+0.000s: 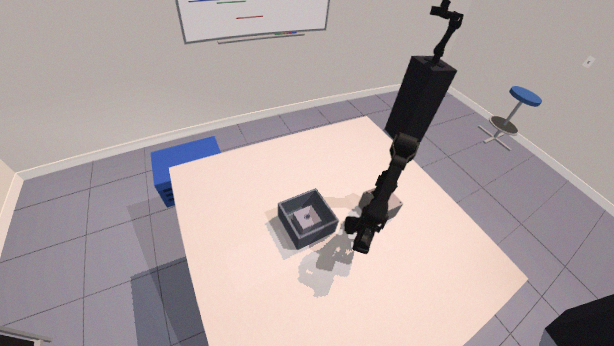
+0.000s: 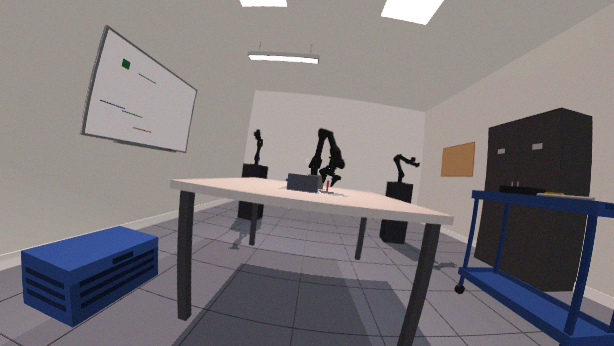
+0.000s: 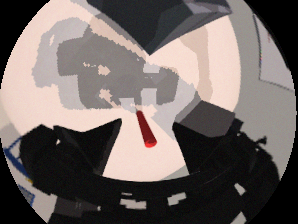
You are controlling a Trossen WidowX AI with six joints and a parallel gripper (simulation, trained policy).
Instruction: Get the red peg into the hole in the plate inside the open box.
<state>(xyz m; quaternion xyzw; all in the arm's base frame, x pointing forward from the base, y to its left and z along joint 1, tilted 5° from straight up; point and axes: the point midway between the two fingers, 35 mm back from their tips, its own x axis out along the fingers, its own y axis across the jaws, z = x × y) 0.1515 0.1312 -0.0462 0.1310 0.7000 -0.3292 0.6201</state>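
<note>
Right now the red peg is 10 mm to the left of my gripper tip. Round my gripper tip: light grey plate: 190 mm ahead, 150 mm to the right; then dark grey box: 190 mm ahead, 150 mm to the right, 20 mm below.
</note>
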